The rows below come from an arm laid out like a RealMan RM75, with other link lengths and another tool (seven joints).
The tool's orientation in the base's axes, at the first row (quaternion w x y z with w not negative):
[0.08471 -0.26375 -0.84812 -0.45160]
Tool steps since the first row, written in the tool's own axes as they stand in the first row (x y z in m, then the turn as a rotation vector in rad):
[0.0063 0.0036 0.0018 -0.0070 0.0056 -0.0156]
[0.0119 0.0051 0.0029 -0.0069 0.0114 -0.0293]
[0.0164 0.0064 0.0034 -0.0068 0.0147 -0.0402]
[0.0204 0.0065 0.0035 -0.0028 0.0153 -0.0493]
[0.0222 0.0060 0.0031 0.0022 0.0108 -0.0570]
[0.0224 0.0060 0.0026 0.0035 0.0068 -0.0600]
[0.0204 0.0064 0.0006 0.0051 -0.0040 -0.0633]
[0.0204 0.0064 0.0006 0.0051 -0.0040 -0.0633]
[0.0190 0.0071 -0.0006 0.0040 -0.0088 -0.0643]
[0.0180 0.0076 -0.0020 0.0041 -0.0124 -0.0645]
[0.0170 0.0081 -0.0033 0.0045 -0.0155 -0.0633]
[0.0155 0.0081 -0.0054 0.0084 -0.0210 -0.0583]
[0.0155 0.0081 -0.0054 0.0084 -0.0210 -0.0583]
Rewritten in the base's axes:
[-0.0033 0.0054 0.0040 0.0074 -0.0127 0.0104]
[-0.0071 0.0091 0.0065 0.0090 -0.0211 0.0225]
[-0.0102 0.0117 0.0089 0.0097 -0.0285 0.0312]
[-0.0135 0.0133 0.0105 0.0057 -0.0341 0.0385]
[-0.0154 0.0135 0.0110 -0.0016 -0.0405 0.0416]
[-0.0156 0.0131 0.0114 -0.0051 -0.0443 0.0409]
[-0.0139 0.0110 0.0121 -0.0124 -0.0512 0.0356]
[-0.0139 0.0110 0.0121 -0.0124 -0.0512 0.0356]
[-0.0124 0.0098 0.0127 -0.0141 -0.0546 0.0323]
[-0.0114 0.0085 0.0135 -0.0161 -0.0564 0.0299]
[-0.0105 0.0073 0.0142 -0.0179 -0.0567 0.0271]
[-0.0094 0.0050 0.0149 -0.0236 -0.0537 0.0217]
[-0.0094 0.0050 0.0149 -0.0236 -0.0537 0.0217]

